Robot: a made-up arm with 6 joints. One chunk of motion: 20 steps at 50 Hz.
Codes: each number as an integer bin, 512 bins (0 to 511) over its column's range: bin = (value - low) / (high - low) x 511, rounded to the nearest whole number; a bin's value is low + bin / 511 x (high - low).
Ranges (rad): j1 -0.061..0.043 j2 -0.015..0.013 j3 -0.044..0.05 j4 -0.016..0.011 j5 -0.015..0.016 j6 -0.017..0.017
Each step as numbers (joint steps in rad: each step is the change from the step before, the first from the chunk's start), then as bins.
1 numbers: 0.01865 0.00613 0.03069 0.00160 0.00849 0.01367
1 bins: 391 386 406 333 387 461
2 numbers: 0.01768 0.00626 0.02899 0.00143 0.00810 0.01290
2 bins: 387 388 397 330 381 449
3 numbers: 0.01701 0.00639 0.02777 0.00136 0.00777 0.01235
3 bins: 383 390 390 329 375 441
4 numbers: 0.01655 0.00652 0.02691 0.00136 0.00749 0.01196
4 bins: 381 393 385 329 371 435
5 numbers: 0.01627 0.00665 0.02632 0.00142 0.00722 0.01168
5 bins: 380 395 382 330 366 431
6 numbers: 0.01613 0.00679 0.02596 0.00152 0.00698 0.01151
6 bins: 379 398 380 332 362 428
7 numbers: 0.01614 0.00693 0.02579 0.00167 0.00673 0.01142
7 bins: 379 400 379 334 358 427
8 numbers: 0.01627 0.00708 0.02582 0.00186 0.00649 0.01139
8 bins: 380 403 380 338 354 427
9 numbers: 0.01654 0.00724 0.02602 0.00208 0.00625 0.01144
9 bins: 381 406 381 342 350 427
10 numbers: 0.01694 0.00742 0.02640 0.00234 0.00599 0.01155
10 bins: 383 409 383 347 346 429
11 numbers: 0.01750 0.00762 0.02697 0.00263 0.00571 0.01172
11 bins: 386 413 386 353 341 432
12 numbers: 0.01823 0.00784 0.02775 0.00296 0.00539 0.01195
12 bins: 389 417 390 359 336 435
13 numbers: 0.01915 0.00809 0.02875 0.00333 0.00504 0.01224
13 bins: 394 421 395 366 330 439
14 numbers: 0.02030 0.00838 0.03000 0.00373 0.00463 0.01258
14 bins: 399 427 402 373 324 445
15 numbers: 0.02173 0.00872 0.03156 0.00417 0.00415 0.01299
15 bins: 406 433 411 382 316 451
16 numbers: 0.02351 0.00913 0.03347 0.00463 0.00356 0.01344
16 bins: 415 440 421 390 306 457
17 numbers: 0.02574 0.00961 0.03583 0.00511 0.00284 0.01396
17 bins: 426 449 434 400 294 465
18 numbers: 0.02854 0.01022 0.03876 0.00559 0.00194 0.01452
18 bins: 440 460 450 409 279 474
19 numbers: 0.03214 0.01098 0.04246 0.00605 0.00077 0.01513
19 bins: 458 474 470 417 260 483
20 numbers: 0.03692 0.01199 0.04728 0.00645 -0.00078 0.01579
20 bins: 481 493 496 425 234 493
